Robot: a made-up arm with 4 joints.
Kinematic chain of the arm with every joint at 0, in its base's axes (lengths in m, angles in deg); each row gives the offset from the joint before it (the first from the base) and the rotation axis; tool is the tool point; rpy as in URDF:
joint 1: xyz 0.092 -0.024 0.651 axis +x
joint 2: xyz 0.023 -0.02 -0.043 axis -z
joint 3: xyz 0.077 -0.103 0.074 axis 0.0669 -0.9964 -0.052
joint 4: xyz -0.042 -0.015 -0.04 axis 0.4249 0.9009 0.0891
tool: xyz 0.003 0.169 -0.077 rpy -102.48 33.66 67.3
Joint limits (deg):
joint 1: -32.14..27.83
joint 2: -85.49..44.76
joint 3: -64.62..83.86
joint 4: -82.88..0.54
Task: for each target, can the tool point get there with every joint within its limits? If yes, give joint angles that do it. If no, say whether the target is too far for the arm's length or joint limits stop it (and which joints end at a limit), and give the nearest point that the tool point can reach.
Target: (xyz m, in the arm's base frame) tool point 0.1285 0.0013 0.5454
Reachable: yes | joints 18.42 -34.37 -43.77 -54.50
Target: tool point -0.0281 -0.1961 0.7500
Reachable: no: joint limits stop it (at a limit: joint 3, joint 4) | nearest point 0.0707 -0.0894 0.6886 | short by 0.158 m
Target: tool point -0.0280 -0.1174 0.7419
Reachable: no: joint limits stop it (at a limit: joint 1, joint 3, joint 4) | nearest point 0.0589 -0.0702 0.6943 | short by 0.110 m
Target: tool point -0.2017 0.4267 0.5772
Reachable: no: too far | nearest point 0.0860 0.1617 0.6206 | short by 0.394 m
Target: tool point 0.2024 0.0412 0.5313
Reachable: yes | joints -14.82 -49.23 3.97 -55.70
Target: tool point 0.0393 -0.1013 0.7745
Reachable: no: joint limits stop it (at a limit: joint 1, joint 2, joint 3, joint 4) | nearest point 0.0707 -0.0806 0.7009 | short by 0.083 m
